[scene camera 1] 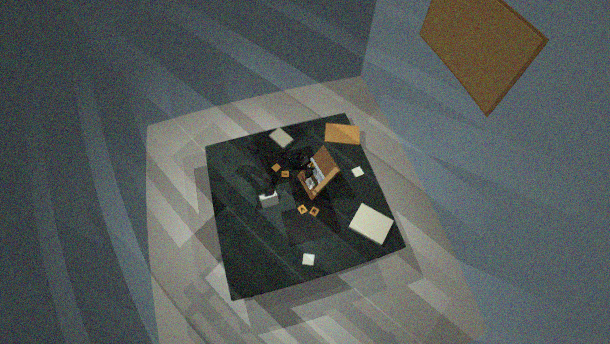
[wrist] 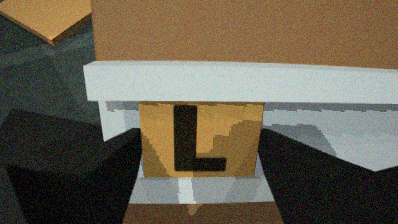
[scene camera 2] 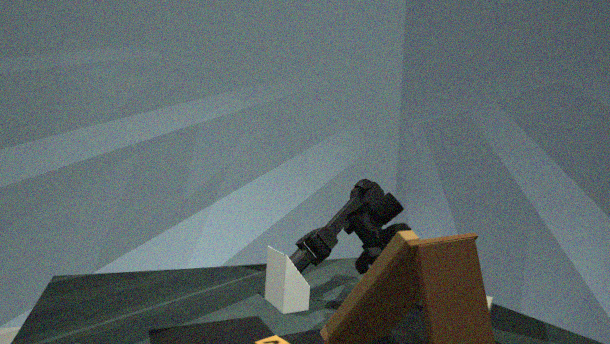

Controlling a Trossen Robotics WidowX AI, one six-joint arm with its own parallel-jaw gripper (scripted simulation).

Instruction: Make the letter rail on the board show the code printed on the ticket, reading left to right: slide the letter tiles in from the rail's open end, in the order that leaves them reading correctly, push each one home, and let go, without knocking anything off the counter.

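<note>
The wrist view has my gripper in it. That gripper is carrying an orange letter tile, and I can see a brown board too.
</note>
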